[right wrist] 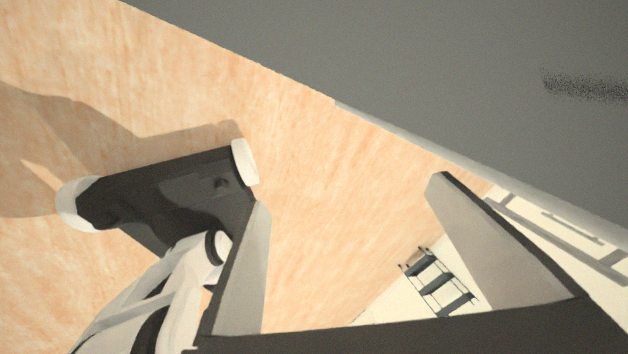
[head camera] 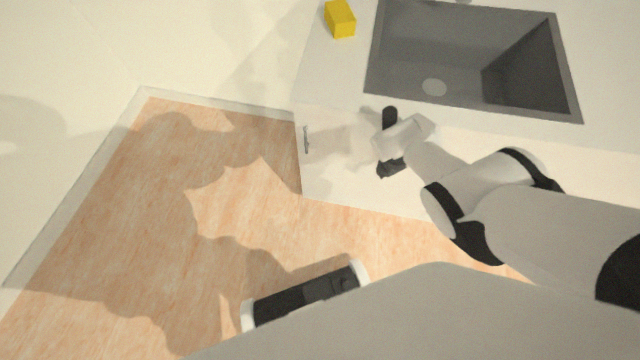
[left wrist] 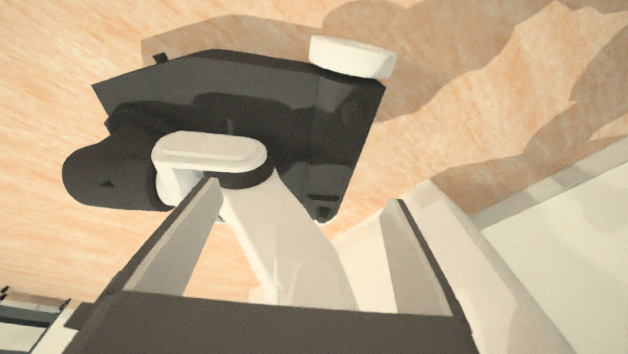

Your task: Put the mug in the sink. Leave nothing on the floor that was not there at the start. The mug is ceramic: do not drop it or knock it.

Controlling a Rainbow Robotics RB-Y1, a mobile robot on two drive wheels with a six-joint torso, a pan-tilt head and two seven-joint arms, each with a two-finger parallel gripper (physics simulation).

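Frame: origin at the robot's base, x left, y up, z ahead, level; millimetres.
Where they show: left gripper, fingertip midpoint: (left wrist: 304,198); right gripper, fingertip midpoint: (right wrist: 344,197); robot's base at its link origin: (head camera: 309,300).
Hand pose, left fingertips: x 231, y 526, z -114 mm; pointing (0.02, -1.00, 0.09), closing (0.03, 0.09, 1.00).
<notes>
Each offset is from my left fingertips to the centre of the thing. "spot": to the spot under its first point. Level surfaces: height alone.
The grey sink (head camera: 440,40), with a pale round drain, is set into the light countertop {dy +385 mm} (head camera: 330,70) at the upper right of the head view. The mug does not show in any view. My left gripper (left wrist: 304,198) is open, with its fingers wide apart and nothing between them; my mobile base and the floor lie behind it. My right gripper (right wrist: 344,197) is open and empty, with wood floor behind it. In the head view my right arm (head camera: 545,225) reaches in from the right, its end in front of the cabinet, on the near side of the sink.
A yellow block {dy +408, dx -574, dz +794 mm} (head camera: 340,20) lies on the countertop left of the sink. The white cabinet front {spot: dy -172, dx -537, dz +483 mm} (head camera: 345,190) has a handle {spot: dy +227, dx -381, dz +541 mm} (head camera: 306,140). My wheeled base (head camera: 305,295) (left wrist: 235,80) (right wrist: 170,185) stands on the wood floor {dy -525 mm} (head camera: 150,200). A large grey surface (right wrist: 400,60) fills the upper right wrist view.
</notes>
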